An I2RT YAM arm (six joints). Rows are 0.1 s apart.
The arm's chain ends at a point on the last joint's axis. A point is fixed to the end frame.
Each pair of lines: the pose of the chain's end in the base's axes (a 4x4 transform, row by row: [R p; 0 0 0 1], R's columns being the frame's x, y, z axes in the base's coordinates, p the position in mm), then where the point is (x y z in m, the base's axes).
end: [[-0.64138, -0.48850, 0.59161, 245.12], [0.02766, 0.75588, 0.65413, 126.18], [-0.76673, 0.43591, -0.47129, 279.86], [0, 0, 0, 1]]
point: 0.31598 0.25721 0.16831
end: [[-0.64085, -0.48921, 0.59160, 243.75], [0.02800, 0.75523, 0.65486, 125.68], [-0.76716, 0.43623, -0.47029, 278.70], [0, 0, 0, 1]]
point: 0.31462 0.25684 0.16732
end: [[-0.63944, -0.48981, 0.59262, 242.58], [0.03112, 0.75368, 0.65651, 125.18], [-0.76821, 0.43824, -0.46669, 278.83], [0, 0, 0, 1]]
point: 0.31369 0.25675 0.16809
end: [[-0.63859, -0.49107, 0.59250, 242.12], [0.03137, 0.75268, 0.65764, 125.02], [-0.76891, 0.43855, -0.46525, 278.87], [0, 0, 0, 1]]
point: 0.31322 0.25679 0.16836
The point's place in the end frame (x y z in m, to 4 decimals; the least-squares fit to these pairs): 0.0437 0.0158 0.1802
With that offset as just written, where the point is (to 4 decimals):
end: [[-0.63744, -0.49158, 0.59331, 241.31], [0.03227, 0.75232, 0.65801, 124.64], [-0.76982, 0.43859, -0.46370, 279.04], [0, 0, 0, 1]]
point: 0.3126 0.2565 0.1688
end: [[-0.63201, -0.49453, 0.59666, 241.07], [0.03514, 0.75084, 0.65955, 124.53], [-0.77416, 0.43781, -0.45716, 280.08], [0, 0, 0, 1]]
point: 0.3132 0.2568 0.1708
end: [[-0.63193, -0.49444, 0.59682, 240.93], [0.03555, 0.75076, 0.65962, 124.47], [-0.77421, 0.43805, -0.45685, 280.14], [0, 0, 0, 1]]
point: 0.3130 0.2567 0.1709
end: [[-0.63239, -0.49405, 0.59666, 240.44], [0.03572, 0.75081, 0.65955, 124.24], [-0.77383, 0.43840, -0.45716, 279.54], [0, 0, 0, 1]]
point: 0.3125 0.2565 0.1703
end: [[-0.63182, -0.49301, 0.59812, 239.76], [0.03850, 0.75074, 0.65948, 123.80], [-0.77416, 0.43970, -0.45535, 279.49], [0, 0, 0, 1]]
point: 0.3121 0.2562 0.1706
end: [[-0.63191, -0.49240, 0.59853, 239.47], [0.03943, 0.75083, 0.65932, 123.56], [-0.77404, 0.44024, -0.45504, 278.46], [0, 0, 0, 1]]
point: 0.3119 0.2560 0.1696
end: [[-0.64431, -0.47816, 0.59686, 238.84], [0.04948, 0.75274, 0.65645, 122.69], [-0.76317, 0.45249, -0.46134, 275.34], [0, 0, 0, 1]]
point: 0.3107 0.2550 0.1660
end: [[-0.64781, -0.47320, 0.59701, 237.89], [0.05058, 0.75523, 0.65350, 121.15], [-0.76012, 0.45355, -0.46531, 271.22], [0, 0, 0, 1]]
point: 0.3097 0.2531 0.1613
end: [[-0.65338, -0.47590, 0.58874, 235.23], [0.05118, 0.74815, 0.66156, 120.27], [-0.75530, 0.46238, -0.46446, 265.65], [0, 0, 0, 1]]
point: 0.3052 0.2535 0.1563
